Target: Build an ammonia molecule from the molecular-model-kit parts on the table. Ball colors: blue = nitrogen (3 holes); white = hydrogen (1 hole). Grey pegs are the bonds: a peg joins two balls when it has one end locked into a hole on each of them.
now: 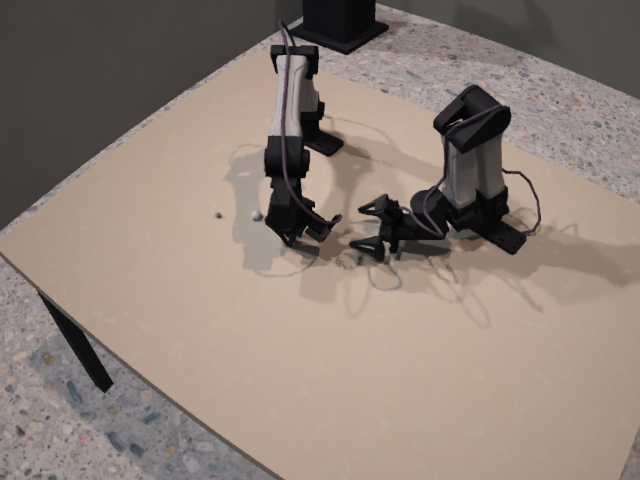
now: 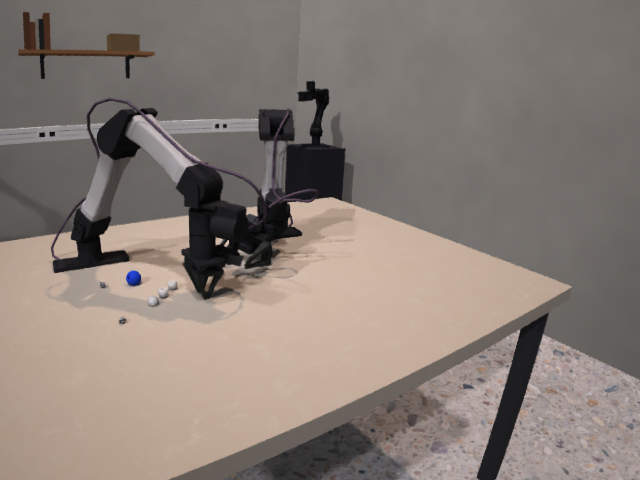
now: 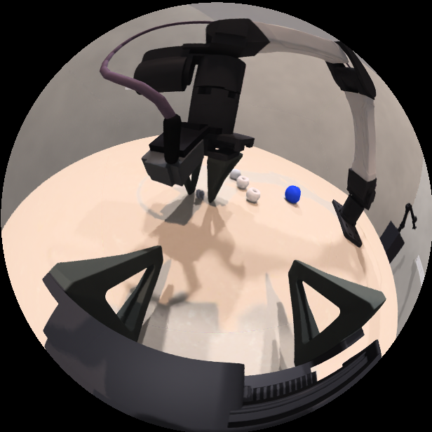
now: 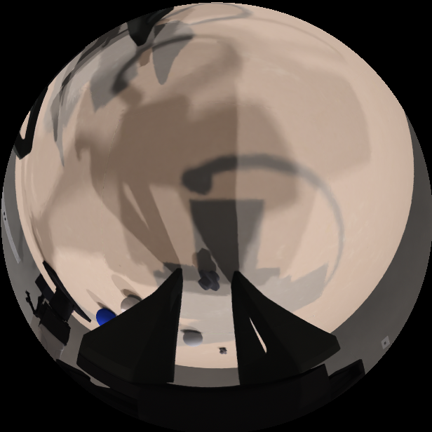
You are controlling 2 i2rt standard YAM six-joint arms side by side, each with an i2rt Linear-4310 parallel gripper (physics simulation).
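Note:
A blue ball rests on the table. Three white balls stand in a row beside it: one white ball, a middle white ball, and a third white ball. One small grey peg lies left of the blue ball; another peg lies in front. My right gripper is open and low, pointing down, with a peg loose between its fingertips. My left gripper is wide open and empty.
The tan table carries both arms. The left gripper lies low and near-horizontal, its fingers directed toward the right gripper. A purple cable runs along the right arm. A black pedestal stands behind the table.

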